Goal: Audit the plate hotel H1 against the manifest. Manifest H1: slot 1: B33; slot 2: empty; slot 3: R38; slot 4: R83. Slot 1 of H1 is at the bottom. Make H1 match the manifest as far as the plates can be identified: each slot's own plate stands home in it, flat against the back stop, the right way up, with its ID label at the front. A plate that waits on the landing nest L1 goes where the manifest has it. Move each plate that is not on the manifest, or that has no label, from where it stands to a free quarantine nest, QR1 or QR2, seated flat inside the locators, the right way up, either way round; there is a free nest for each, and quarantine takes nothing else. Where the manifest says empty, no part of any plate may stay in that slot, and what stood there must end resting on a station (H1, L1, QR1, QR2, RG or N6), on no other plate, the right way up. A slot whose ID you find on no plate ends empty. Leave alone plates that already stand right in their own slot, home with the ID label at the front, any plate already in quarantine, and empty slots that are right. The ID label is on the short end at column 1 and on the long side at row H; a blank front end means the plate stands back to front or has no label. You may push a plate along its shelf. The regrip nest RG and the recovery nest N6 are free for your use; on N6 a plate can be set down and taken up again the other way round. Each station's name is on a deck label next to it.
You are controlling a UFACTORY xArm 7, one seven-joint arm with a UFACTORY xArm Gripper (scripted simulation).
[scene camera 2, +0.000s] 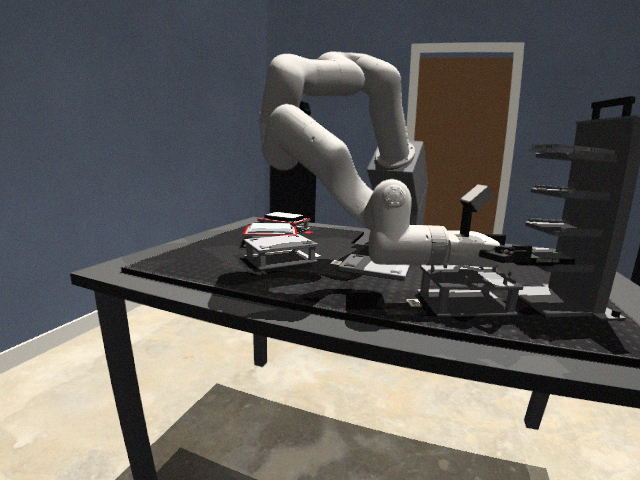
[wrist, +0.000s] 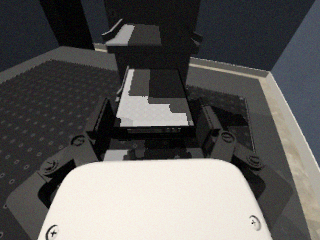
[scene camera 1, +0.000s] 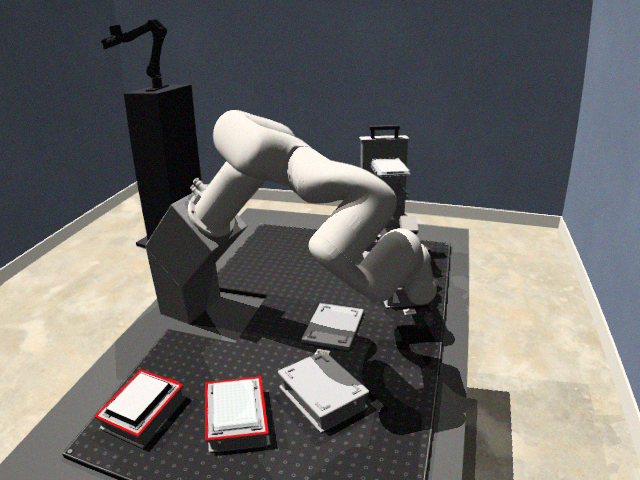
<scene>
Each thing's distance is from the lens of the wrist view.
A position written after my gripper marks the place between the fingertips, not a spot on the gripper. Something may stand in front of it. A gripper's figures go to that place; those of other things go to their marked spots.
my gripper (wrist: 154, 108): 0.13 m
pinned regrip nest RG (wrist: 141, 154): 0.16 m
</scene>
